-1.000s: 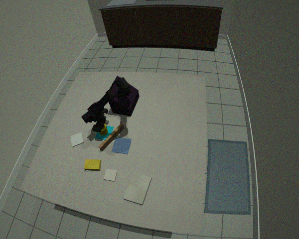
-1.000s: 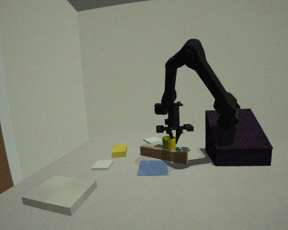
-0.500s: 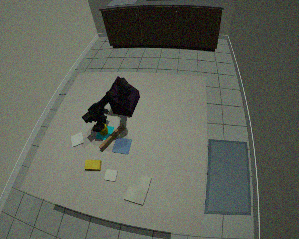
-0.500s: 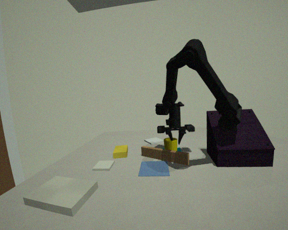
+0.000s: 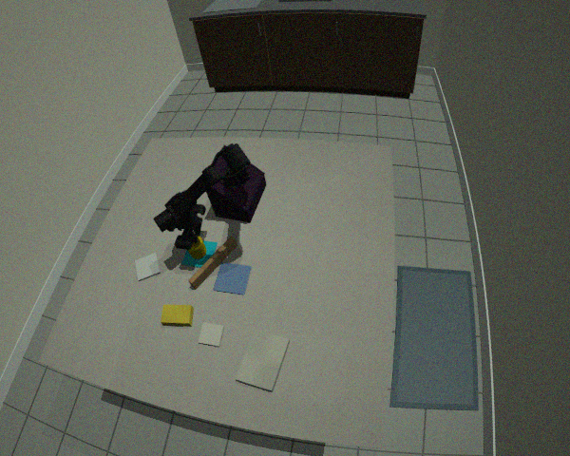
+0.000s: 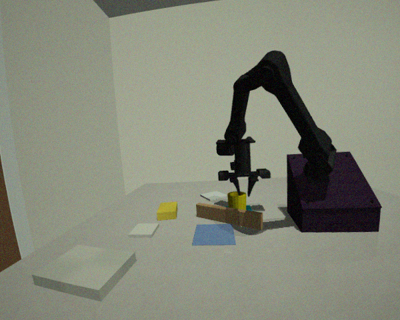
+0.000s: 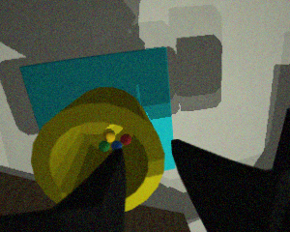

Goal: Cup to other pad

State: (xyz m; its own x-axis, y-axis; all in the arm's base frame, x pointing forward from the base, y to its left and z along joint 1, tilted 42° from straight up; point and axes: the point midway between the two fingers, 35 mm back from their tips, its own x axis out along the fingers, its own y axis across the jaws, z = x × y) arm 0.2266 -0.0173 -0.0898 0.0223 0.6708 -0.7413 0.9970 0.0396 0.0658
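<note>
Right now the yellow cup is 2 cm ahead of my gripper tip and 2 cm below it. Also, from my gripper tip: green marble (3 cm ahead, 2 cm to the left, 4 cm below); cyan pad (3 cm ahead, 7 cm below); blue marble (2 cm ahead, 2 cm to the left, 4 cm below).
</note>
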